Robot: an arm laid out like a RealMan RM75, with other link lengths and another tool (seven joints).
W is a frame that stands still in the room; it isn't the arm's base.
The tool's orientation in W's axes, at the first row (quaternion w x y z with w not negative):
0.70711 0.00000 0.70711 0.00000
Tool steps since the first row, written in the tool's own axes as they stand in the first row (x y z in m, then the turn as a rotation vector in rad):
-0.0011 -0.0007 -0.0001 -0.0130 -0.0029 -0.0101
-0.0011 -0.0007 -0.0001 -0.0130 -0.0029 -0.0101
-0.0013 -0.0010 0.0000 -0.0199 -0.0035 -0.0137
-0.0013 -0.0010 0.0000 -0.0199 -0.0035 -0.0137
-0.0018 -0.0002 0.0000 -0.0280 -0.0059 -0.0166
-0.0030 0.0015 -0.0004 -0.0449 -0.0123 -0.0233
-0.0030 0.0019 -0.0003 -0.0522 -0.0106 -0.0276
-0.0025 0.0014 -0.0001 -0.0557 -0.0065 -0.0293
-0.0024 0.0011 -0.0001 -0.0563 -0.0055 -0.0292
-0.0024 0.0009 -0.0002 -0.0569 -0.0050 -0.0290
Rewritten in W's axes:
-0.0001 -0.0007 0.0011 -0.0101 -0.0029 0.0130
-0.0001 -0.0007 0.0011 -0.0101 -0.0029 0.0130
0.0000 -0.0010 0.0013 -0.0137 -0.0035 0.0199
0.0000 -0.0010 0.0013 -0.0137 -0.0035 0.0199
0.0000 -0.0002 0.0018 -0.0166 -0.0059 0.0280
-0.0004 0.0015 0.0030 -0.0233 -0.0123 0.0449
-0.0003 0.0019 0.0030 -0.0276 -0.0106 0.0522
-0.0001 0.0014 0.0025 -0.0293 -0.0065 0.0557
-0.0001 0.0011 0.0024 -0.0292 -0.0055 0.0563
-0.0002 0.0009 0.0024 -0.0290 -0.0050 0.0569

